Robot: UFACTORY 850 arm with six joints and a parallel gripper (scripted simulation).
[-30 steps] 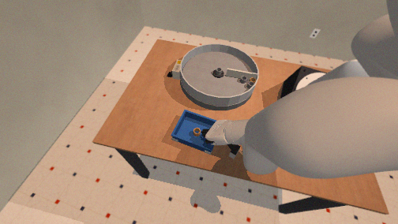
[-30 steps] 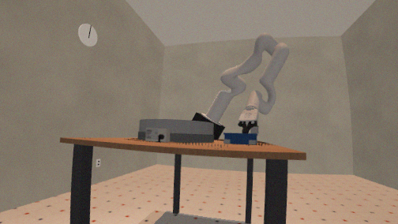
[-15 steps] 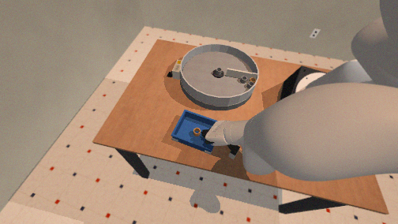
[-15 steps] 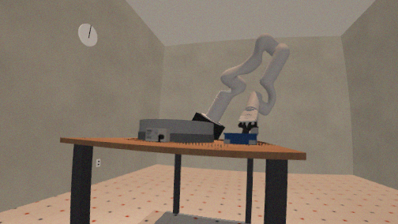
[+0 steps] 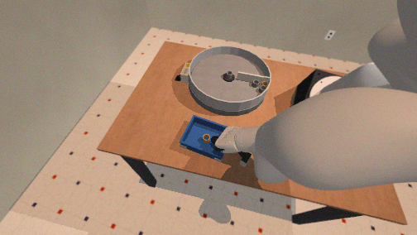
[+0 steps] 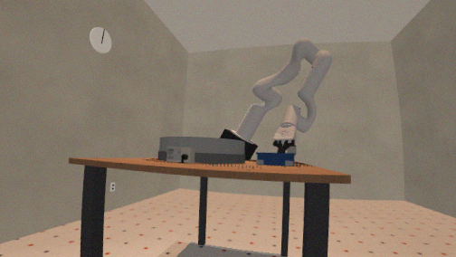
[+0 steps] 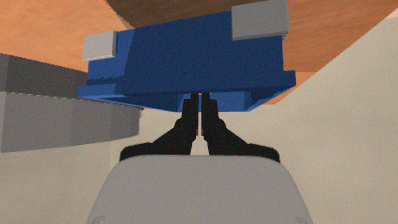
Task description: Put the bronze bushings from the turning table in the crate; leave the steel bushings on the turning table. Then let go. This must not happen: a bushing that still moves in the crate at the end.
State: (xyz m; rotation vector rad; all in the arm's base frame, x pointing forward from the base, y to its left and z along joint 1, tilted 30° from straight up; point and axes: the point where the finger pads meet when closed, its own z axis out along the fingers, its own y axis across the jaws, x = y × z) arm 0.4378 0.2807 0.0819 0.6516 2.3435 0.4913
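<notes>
My hand is 40 mm short of the blue crate, 20 mm to the left of it and 30 mm above it. From my hand the other things lie so: grey turning table 30 mm ahead, 380 mm to the right, 10 mm below.
</notes>
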